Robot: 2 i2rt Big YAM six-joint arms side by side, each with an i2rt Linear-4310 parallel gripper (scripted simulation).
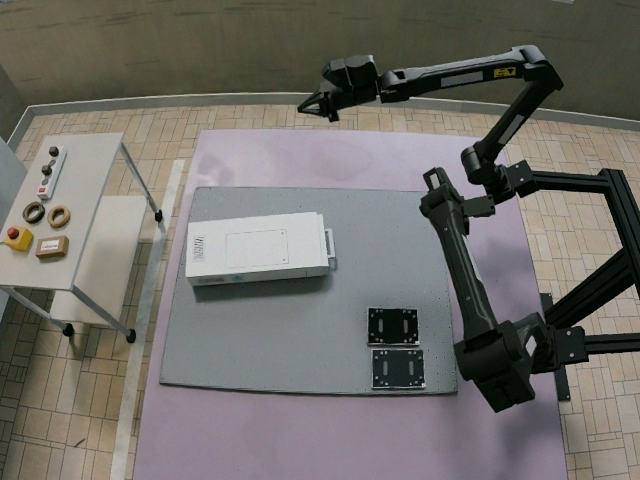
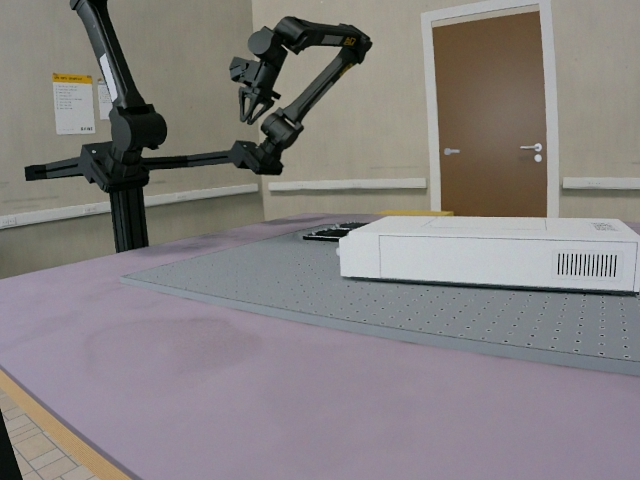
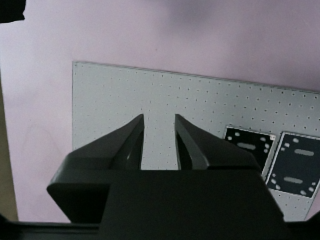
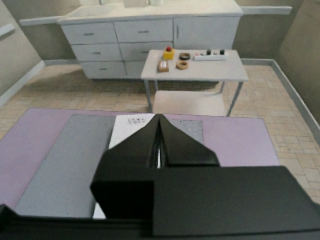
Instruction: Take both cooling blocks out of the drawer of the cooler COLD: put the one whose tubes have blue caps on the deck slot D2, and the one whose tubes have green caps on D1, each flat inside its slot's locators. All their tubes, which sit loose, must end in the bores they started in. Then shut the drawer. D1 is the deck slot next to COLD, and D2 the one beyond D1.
Observation:
I see my left gripper, my right gripper, a white cooler and a deck slot D1.
My left gripper also shows in image 3. My right gripper shows as well in image 4.

